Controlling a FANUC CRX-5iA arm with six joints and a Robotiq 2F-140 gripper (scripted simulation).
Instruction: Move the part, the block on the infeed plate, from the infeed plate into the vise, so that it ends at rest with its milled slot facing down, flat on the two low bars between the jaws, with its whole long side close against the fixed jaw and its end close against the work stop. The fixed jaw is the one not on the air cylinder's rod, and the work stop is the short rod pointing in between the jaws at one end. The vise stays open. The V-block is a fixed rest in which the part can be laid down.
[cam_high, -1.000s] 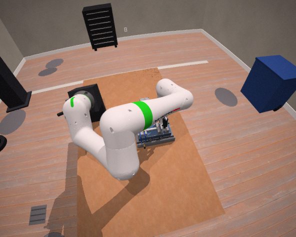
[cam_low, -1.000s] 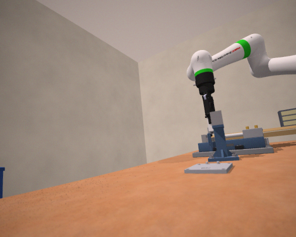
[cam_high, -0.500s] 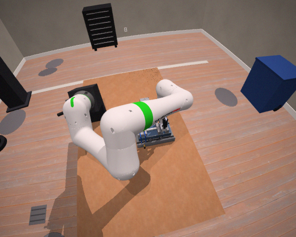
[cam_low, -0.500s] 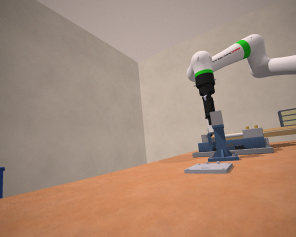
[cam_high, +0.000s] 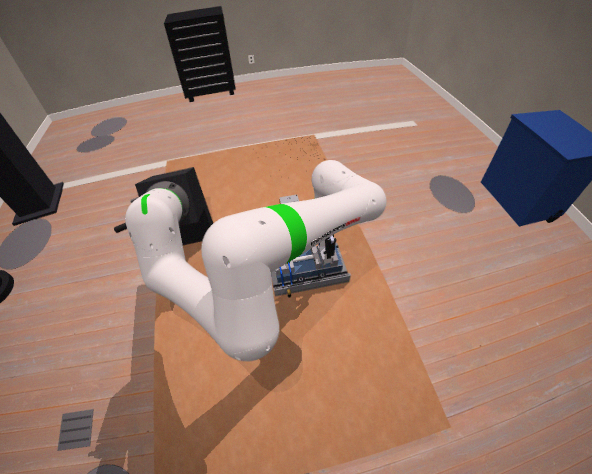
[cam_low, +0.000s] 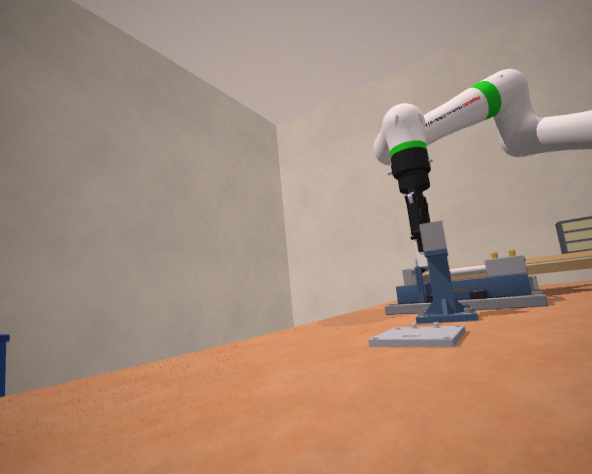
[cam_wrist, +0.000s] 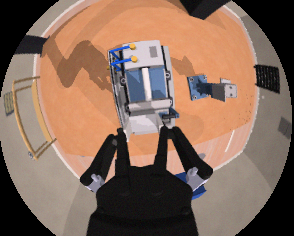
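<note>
My hand is 30 mm above the part. From my hand the other things lie so: air cylinder: 160 mm behind, 50 mm below, 40 mm to the left; vise base: 90 mm below, 60 mm behind, 30 mm to the left.
</note>
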